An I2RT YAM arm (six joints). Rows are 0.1 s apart.
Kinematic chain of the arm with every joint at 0, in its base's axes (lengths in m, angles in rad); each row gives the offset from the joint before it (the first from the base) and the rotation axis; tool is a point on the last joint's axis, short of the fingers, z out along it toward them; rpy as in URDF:
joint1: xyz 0 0 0.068 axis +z
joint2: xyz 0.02 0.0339 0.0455 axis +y
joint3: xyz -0.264 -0.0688 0 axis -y
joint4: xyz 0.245 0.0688 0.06 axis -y
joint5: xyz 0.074 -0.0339 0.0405 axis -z
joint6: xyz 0.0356 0 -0.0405 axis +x
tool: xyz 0 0 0 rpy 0 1.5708 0
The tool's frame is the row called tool.
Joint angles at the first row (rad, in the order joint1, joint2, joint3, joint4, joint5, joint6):
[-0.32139 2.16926 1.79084 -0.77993 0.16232 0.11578]
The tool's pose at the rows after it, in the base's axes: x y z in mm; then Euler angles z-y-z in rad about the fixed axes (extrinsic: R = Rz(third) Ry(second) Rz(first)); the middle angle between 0 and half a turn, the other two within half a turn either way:
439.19 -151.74 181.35 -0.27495 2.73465 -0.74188
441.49 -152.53 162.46 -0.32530 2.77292 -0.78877
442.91 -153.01 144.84 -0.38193 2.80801 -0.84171
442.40 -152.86 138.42 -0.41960 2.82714 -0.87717
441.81 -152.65 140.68 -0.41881 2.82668 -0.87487
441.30 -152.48 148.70 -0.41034 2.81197 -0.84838
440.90 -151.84 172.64 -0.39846 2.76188 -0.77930
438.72 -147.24 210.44 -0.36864 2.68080 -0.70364
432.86 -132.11 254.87 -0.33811 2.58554 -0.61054
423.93 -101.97 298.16 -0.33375 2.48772 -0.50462
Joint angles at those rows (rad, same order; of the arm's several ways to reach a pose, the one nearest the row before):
[-0.32025 2.20398 1.79084 -0.78297 0.16270 0.11577]
[-0.32025 2.24632 1.79084 -0.78336 0.16346 0.11578]
[-0.32024 2.28562 1.79085 -0.78413 0.16384 0.11541]
[-0.32025 2.29937 1.79087 -0.79292 0.16422 0.11502]
[-0.32025 2.29399 1.79084 -0.79748 0.16385 0.11350]
[-0.32024 2.27645 1.79161 -0.79863 0.16385 0.09404]
[-0.31910 2.22993 1.80308 -0.80055 0.16537 0.03300]
[-0.31070 2.15743 1.82288 -0.80626 0.17109 -0.01315]
[-0.28286 2.06399 1.83511 -0.81007 0.17071 -0.05703]
[-0.22221 1.96211 1.83506 -0.80927 0.17033 -0.10738]

